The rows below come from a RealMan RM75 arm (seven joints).
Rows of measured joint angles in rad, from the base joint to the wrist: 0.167, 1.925, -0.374, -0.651, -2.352, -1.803, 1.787; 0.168, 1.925, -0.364, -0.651, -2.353, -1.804, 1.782; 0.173, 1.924, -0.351, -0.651, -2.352, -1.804, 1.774; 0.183, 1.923, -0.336, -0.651, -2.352, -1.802, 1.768; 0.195, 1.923, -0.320, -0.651, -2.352, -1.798, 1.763; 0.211, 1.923, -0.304, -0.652, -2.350, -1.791, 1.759; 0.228, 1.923, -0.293, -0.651, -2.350, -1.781, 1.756; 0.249, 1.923, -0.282, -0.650, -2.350, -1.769, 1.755; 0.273, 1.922, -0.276, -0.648, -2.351, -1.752, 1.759; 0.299, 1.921, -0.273, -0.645, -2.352, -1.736, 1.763; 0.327, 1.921, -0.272, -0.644, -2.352, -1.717, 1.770; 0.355, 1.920, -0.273, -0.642, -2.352, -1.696, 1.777; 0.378, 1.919, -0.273, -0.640, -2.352, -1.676, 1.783; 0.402, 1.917, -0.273, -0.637, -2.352, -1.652, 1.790; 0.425, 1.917, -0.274, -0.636, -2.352, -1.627, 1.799; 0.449, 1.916, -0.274, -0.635, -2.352, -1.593, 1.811; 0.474, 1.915, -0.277, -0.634, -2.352, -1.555, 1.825
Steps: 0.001, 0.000, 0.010, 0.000, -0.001, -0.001, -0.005; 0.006, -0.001, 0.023, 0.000, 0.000, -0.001, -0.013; 0.016, -0.002, 0.038, 0.000, 0.000, 0.001, -0.019; 0.028, -0.002, 0.054, 0.000, 0.000, 0.005, -0.024; 0.044, -0.002, 0.070, -0.001, 0.002, 0.012, -0.028; 0.061, -0.002, 0.081, 0.000, 0.002, 0.022, -0.031; 0.082, -0.002, 0.092, 0.001, 0.002, 0.034, -0.032; 0.106, -0.003, 0.098, 0.003, 0.001, 0.051, -0.028; 0.132, -0.004, 0.101, 0.006, 0.000, 0.067, -0.024; 0.160, -0.004, 0.102, 0.007, 0.000, 0.086, -0.017; 0.188, -0.005, 0.101, 0.009, 0.000, 0.107, -0.010; 0.211, -0.006, 0.101, 0.011, 0.000, 0.127, -0.004; 0.235, -0.008, 0.101, 0.014, 0.000, 0.151, 0.003; 0.258, -0.008, 0.100, 0.015, 0.000, 0.176, 0.012; 0.282, -0.009, 0.100, 0.016, 0.000, 0.210, 0.024; 0.307, -0.010, 0.097, 0.017, 0.000, 0.248, 0.038
